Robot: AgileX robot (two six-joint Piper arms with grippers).
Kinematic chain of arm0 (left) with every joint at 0, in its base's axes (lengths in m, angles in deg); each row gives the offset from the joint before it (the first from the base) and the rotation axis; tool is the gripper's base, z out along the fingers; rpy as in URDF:
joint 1: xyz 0 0 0.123 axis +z
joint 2: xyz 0 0 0 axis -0.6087 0.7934 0
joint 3: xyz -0.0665 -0.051 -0.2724 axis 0.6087 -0.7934 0
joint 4: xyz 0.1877 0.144 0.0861 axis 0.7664 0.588 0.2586
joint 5: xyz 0 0 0 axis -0.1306 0.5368 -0.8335
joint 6: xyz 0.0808 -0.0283 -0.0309 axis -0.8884 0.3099 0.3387
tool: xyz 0 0 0 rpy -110.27 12.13 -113.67
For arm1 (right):
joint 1: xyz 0 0 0.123 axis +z
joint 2: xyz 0 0 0 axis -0.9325 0.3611 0
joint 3: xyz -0.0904 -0.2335 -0.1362 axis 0.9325 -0.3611 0
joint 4: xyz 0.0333 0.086 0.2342 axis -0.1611 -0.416 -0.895
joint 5: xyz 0 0 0 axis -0.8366 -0.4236 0.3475
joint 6: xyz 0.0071 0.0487 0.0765 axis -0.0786 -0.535 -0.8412
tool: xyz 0 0 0 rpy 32.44 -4.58 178.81
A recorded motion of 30 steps. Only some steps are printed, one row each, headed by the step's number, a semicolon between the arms.
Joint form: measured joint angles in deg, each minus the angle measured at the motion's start. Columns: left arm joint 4, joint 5, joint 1, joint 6, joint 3, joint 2; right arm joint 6, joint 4, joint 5, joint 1, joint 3, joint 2.
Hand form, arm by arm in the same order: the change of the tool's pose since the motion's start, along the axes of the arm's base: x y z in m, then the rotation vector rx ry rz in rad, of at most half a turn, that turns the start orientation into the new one. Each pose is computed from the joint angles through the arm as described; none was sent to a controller.
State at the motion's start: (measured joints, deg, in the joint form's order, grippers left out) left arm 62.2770 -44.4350 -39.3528 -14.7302 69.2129 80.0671; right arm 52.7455 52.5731 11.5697 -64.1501 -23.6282 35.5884
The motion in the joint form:
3: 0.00 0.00 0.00 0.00 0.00 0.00; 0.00 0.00 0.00 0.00 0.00 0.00
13: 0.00 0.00 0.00 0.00 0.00 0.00; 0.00 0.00 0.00 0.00 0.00 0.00
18: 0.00 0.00 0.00 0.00 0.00 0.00; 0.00 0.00 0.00 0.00 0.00 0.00
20: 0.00 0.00 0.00 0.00 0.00 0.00; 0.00 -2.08 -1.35 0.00 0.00 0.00
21: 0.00 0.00 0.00 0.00 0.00 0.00; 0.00 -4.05 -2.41 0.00 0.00 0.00
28: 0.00 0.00 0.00 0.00 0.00 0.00; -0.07 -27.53 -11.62 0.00 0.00 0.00
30: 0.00 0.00 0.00 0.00 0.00 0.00; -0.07 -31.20 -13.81 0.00 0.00 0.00
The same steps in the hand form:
3: 0.0000 0.0000 0.0000 0.0000 0.0000 0.0000; 0.0000 0.0000 0.0000 0.0000 0.0000 0.0000
13: 0.0000 0.0000 0.0000 0.0000 0.0000 0.0000; 0.0000 0.0000 0.0000 0.0000 0.0000 0.0000
18: 0.0000 0.0000 0.0000 0.0000 0.0000 0.0000; 0.0000 0.0000 0.0000 0.0000 0.0000 0.0000
20: 0.0000 0.0000 0.0000 0.0000 0.0000 0.0000; 0.0005 0.0012 0.0021 0.0380 -0.0205 0.0029
21: 0.0000 0.0000 0.0000 0.0000 0.0000 0.0000; 0.0008 0.0022 0.0037 0.0737 -0.0362 0.0048
28: 0.0000 0.0000 0.0000 0.0000 0.0000 0.0000; 0.0026 0.0072 0.0195 0.4967 -0.1600 -0.0081
30: 0.0000 0.0000 0.0000 0.0000 0.0000 0.0000; 0.0029 0.0063 0.0230 0.5635 -0.1912 -0.0193

